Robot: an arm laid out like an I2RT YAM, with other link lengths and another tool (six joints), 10 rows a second.
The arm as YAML. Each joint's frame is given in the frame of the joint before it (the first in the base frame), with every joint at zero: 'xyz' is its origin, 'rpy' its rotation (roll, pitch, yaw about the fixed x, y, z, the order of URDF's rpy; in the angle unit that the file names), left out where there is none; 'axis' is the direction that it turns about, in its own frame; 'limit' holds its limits. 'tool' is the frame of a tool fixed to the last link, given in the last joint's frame.
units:
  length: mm
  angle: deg
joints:
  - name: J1
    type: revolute
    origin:
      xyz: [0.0, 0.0, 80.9]
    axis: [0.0, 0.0, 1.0]
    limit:
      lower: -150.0
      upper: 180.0
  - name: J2
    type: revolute
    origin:
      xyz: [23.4, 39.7, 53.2]
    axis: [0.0, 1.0, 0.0]
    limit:
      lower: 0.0
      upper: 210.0
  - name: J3
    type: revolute
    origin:
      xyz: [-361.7, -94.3, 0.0]
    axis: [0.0, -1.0, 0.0]
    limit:
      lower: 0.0
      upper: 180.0
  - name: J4
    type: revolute
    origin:
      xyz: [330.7, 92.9, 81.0]
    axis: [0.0, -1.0, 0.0]
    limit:
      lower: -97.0
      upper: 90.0
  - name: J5
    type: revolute
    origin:
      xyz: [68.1, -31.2, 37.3]
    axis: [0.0, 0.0, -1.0]
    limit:
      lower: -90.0
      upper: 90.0
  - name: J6
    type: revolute
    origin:
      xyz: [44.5, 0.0, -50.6]
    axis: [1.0, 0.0, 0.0]
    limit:
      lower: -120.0
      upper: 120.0
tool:
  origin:
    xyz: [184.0, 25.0, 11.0]
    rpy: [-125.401, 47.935, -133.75]
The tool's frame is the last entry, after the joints.
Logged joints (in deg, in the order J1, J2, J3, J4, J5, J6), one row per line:
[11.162 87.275 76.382 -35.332 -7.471 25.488]
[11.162 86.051 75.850 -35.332 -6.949 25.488]
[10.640 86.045 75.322 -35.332 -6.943 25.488]
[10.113 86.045 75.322 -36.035 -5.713 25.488]
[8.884 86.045 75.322 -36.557 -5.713 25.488]
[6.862 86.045 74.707 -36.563 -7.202 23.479]
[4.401 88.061 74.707 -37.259 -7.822 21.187]
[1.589 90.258 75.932 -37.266 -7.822 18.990]
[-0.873 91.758 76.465 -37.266 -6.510 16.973]
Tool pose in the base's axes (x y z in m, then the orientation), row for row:
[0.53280 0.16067 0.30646 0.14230 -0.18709 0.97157 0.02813]
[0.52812 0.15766 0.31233 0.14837 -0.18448 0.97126 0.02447]
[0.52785 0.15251 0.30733 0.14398 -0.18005 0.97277 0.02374]
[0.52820 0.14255 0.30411 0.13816 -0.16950 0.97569 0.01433]
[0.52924 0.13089 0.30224 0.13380 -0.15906 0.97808 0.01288]
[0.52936 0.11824 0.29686 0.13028 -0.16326 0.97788 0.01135]
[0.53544 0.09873 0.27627 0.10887 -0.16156 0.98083 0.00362]
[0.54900 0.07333 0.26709 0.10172 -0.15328 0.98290 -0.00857]
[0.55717 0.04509 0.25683 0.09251 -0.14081 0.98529 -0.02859]
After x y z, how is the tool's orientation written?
As a quaternion, w x y z.
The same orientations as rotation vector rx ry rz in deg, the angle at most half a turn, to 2 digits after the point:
[-30.93 160.62 4.65]
[-30.39 160.02 4.03]
[-29.74 160.67 3.92]
[-28.09 161.68 2.37]
[-26.42 162.47 2.14]
[-27.17 162.76 1.89]
[-27.22 165.27 0.61]
[-25.94 166.31 -1.45]
[-23.95 167.61 -4.86]

